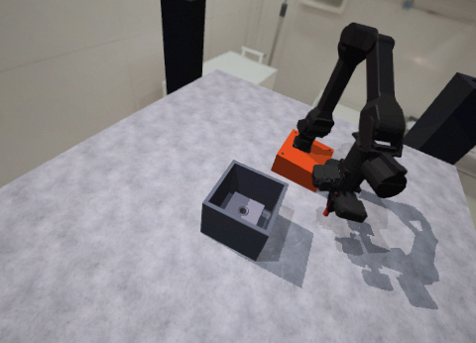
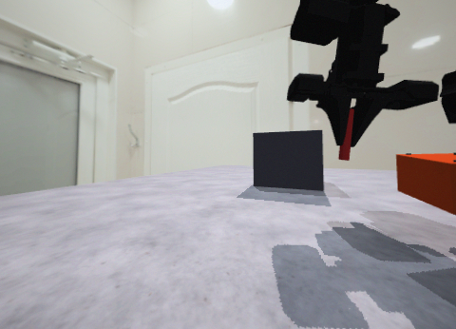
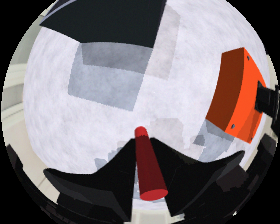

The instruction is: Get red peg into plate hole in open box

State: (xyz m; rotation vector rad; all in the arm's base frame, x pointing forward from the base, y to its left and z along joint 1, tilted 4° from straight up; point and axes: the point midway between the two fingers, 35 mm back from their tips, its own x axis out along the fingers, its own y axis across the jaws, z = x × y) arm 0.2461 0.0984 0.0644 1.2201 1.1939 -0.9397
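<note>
The grey plate lies 21 cm to the right of my gripper tip, 8 cm ahead of it and 5 cm below it. Round my gripper tip: red peg (2 cm above).
</note>
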